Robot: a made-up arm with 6 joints. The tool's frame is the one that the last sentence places.
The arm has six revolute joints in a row. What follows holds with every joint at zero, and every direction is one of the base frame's. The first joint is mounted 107.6 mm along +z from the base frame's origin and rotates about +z. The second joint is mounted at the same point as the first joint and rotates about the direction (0.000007, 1, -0.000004). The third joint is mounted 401.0 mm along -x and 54.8 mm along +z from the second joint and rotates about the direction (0.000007, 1, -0.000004). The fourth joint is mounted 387.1 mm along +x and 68.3 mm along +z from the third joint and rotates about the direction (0.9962, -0.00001, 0.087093). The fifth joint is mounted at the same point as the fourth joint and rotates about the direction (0.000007, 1, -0.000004). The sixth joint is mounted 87.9 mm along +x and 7.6 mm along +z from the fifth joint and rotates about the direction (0.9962, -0.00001, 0.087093). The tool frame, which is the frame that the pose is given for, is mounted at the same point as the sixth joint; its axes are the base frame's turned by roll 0.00, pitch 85.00 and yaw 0.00 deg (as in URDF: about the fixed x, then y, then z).
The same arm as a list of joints. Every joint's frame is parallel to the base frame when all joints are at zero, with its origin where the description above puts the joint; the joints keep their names.
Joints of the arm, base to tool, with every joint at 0 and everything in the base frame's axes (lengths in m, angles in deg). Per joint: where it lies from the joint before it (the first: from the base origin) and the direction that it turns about. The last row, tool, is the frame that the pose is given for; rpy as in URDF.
joint 1: offset 0 0 0.1076 axis 0 0 1
joint 2: offset 0 0 0 axis 0 1 0
joint 3: offset -0.401 0 0.0548 axis 0 1 0
joint 4: offset 0.3871 0 0.0683 axis 0.9962 0 0.0871
joint 5: offset 0 0 0 axis 0 1 0
joint 6: offset 0.0879 0 0.0076 axis 0.9962 0 0.0871
tool: offset 0 0 0 rpy 0 85 0

